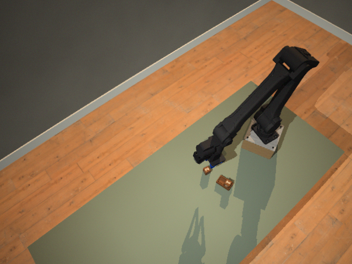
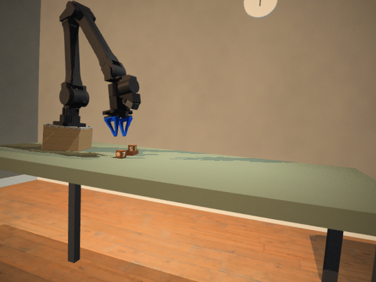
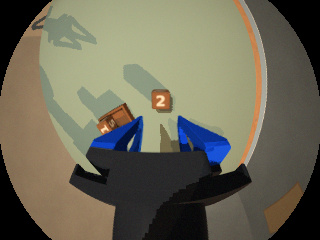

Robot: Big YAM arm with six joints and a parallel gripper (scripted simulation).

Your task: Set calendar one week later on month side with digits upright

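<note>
My hand is 10 mm short of the brown digit cube and 80 mm above it. The rest, counted from my hand: brown tray: 30 mm behind, 100 mm to the left, 80 mm below.
</note>
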